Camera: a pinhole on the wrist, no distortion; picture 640 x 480 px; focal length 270.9 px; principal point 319.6 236.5 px. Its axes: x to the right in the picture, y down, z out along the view. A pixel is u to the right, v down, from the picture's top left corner.
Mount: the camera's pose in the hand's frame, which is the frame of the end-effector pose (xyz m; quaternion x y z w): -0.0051 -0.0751 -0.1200 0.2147 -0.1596 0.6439 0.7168
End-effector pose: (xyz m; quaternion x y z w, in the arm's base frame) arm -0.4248 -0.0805 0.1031 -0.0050 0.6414 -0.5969 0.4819
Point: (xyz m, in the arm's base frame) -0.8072 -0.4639 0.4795
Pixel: 144.9 116.4
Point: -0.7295 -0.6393 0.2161
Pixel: 290.8 22.8
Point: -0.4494 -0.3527 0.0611
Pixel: 516.7 62.8
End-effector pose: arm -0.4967 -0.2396 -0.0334 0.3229 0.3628 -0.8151 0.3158
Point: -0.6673 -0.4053 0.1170
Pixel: 462.0 235.5
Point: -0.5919 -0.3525 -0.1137
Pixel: outside the picture
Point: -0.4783 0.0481 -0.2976
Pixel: behind the camera
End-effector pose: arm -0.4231 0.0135 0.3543 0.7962 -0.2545 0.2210 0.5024
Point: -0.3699 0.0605 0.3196
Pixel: 486.9 215.2
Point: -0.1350 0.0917 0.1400
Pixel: 178.9 153.3
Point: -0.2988 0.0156 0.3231
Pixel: 437.3 102.8
